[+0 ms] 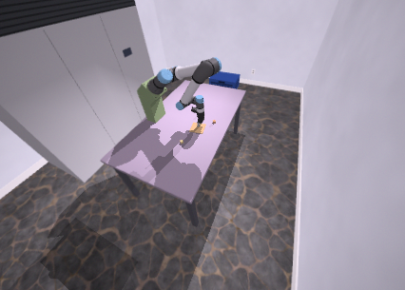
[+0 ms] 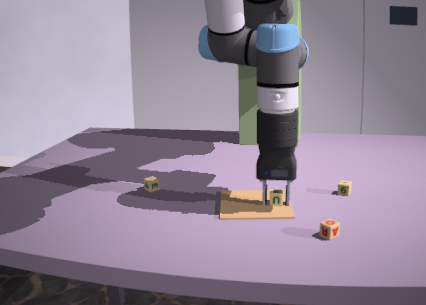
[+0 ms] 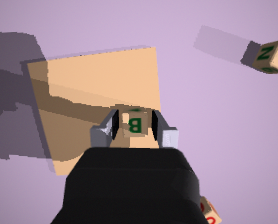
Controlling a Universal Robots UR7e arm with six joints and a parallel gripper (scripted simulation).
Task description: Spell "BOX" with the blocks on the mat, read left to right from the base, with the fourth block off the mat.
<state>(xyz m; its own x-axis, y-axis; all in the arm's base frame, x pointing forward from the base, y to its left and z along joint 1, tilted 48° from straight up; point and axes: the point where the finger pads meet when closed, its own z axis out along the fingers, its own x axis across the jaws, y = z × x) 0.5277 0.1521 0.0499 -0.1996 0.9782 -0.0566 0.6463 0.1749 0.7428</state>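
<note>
The mat lies 40 mm to the right of my hand, 20 mm below it and 10 mm ahead of it.
</note>
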